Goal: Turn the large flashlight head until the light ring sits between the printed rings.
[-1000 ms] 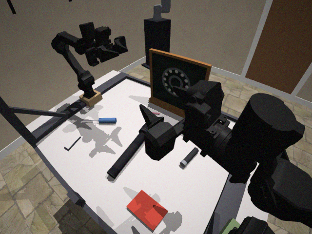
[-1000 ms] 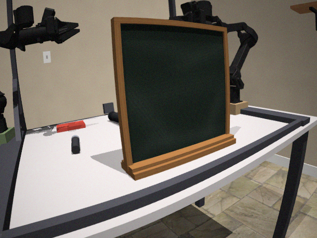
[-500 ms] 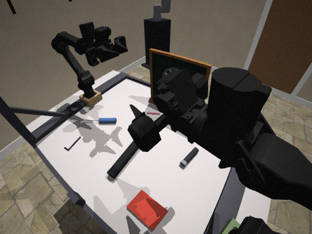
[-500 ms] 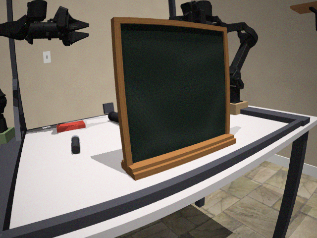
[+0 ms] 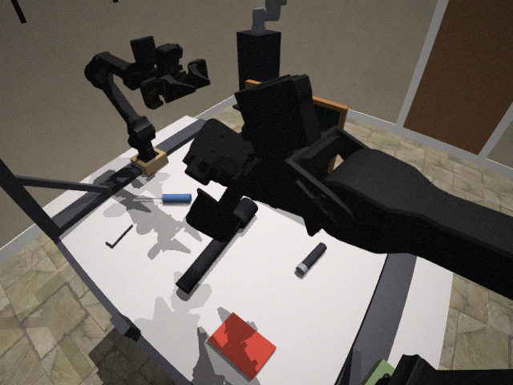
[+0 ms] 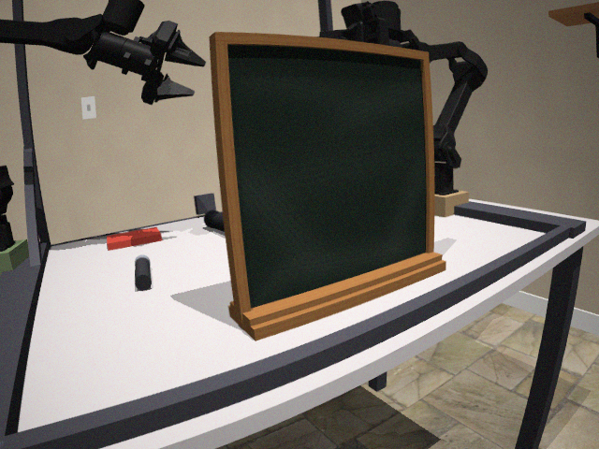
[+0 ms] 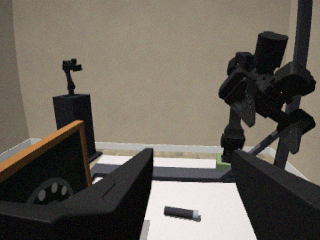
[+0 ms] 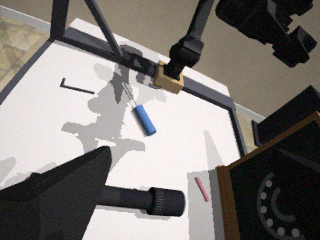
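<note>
Right now the flashlight head is 30 mm ahead of my left hand, 130 mm to the right of it and 340 mm below it. Also, from my left hand: small flashlight 40 mm ahead, 360 mm to the right, 360 mm below; red block 200 mm behind, 400 mm to the right, 360 mm below; pink chalk stick 130 mm ahead, 50 mm to the right, 360 mm below.
</note>
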